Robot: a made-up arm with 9 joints. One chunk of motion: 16 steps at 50 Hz.
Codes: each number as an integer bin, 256 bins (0 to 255) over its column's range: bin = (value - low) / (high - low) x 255, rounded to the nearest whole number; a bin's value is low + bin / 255 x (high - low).
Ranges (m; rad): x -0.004..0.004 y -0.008..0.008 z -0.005..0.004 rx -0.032..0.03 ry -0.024..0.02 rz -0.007..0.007
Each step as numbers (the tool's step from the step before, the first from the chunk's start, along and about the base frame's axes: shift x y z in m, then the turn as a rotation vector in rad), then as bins.
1 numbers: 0.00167 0.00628 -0.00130 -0.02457 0.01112 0.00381
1 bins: 181 228 105 31 204 197
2 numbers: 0.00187 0.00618 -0.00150 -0.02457 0.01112 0.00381
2 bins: 187 226 99 31 204 197
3 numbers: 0.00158 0.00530 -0.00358 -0.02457 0.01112 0.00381
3 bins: 178 212 40 31 204 197
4 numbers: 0.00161 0.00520 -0.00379 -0.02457 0.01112 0.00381
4 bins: 179 210 34 31 204 197
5 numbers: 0.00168 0.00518 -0.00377 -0.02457 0.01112 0.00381
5 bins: 181 210 35 31 204 197
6 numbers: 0.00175 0.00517 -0.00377 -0.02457 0.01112 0.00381
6 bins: 183 210 35 31 204 197
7 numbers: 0.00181 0.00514 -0.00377 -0.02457 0.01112 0.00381
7 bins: 185 209 35 31 204 197
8 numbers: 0.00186 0.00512 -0.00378 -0.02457 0.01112 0.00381
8 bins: 187 209 35 31 204 197
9 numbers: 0.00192 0.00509 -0.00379 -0.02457 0.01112 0.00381
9 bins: 189 209 34 31 204 197
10 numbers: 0.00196 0.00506 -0.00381 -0.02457 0.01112 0.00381
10 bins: 190 208 34 31 204 197
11 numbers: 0.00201 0.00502 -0.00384 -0.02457 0.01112 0.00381
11 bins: 192 208 33 31 204 197
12 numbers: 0.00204 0.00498 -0.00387 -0.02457 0.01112 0.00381
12 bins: 193 207 32 31 204 197
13 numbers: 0.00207 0.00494 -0.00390 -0.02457 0.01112 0.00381
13 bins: 193 206 31 31 204 197
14 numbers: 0.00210 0.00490 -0.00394 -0.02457 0.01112 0.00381
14 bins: 194 206 30 31 204 197
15 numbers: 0.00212 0.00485 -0.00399 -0.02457 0.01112 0.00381
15 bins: 195 205 29 31 204 197
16 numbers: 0.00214 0.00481 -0.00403 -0.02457 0.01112 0.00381
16 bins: 196 204 27 31 204 197
